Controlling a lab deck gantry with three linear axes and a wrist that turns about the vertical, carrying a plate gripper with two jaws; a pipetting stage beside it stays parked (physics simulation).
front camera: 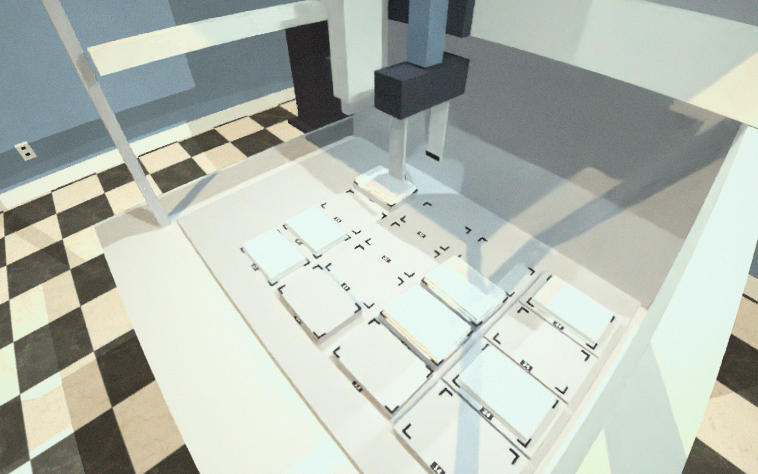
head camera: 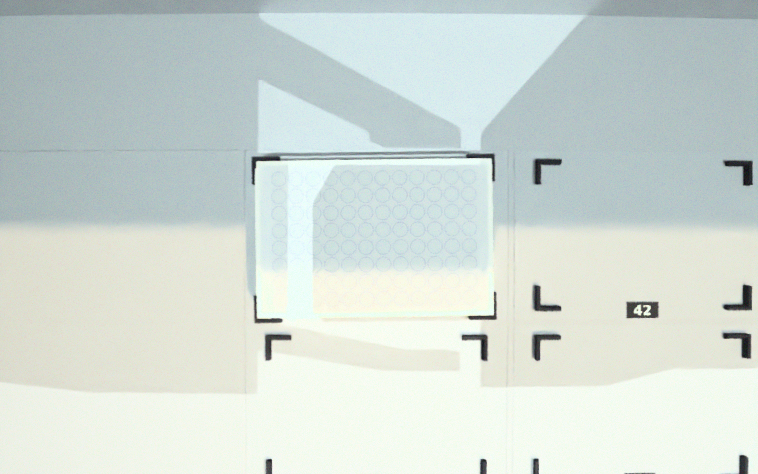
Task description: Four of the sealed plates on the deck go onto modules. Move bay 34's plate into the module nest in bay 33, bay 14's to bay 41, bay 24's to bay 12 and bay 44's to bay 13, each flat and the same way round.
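Places are measured from the robot's base along level axes (x ahead, y left, z up), in metres.
Pixels of known places: gripper, fingertip midpoint: (front camera: 416, 166); robot's base, link origin: (front camera: 242, 249).
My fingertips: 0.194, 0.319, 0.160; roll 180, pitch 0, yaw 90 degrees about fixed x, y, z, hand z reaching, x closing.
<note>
Ahead of a thing's pixels: the offset from my fingertips to its middle, as dx, dy, dz. "*": to the spot under its first point.
My gripper (front camera: 415, 167) is open above bay 41, its jaws hanging apart and empty; the jaws do not show in the head view. A sealed plate {-0.131, +0.043, -0.134} (front camera: 385, 185) (head camera: 374, 234) lies flat on bay 41's nest {* -0.187, +0.001, -0.127} (head camera: 267, 319), within the corner marks. Another plate {+0.198, -0.065, -0.134} (front camera: 463, 288) lies flat in bay 33. Bay 24's plate {+0.362, -0.169, -0.138} (front camera: 505, 391) and bay 44's plate {+0.362, +0.045, -0.138} (front camera: 572, 310) lie in their bays. Bay 34 {* +0.374, -0.068, -0.146} (front camera: 545, 354) and bay 14 {* +0.351, -0.255, -0.146} (front camera: 463, 427) hold no plate. The module nests of bay 12 {* +0.039, -0.280, -0.141} (front camera: 318, 301) and bay 13 {+0.200, -0.273, -0.149} (front camera: 382, 366) are empty.
A plate {+0.198, -0.169, -0.134} (front camera: 427, 321) lies in bay 23, beside bay 33. Two plates lie in bay 11 {* -0.124, -0.279, -0.146} (front camera: 273, 253) and bay 21 {* -0.123, -0.171, -0.146} (front camera: 316, 229). Bay 42 {* +0.032, -0.003, -0.160} (front camera: 420, 234) (head camera: 641, 310) is beside bay 41. A pale vertical column (front camera: 360, 55) stands behind the deck, left of the gripper.
</note>
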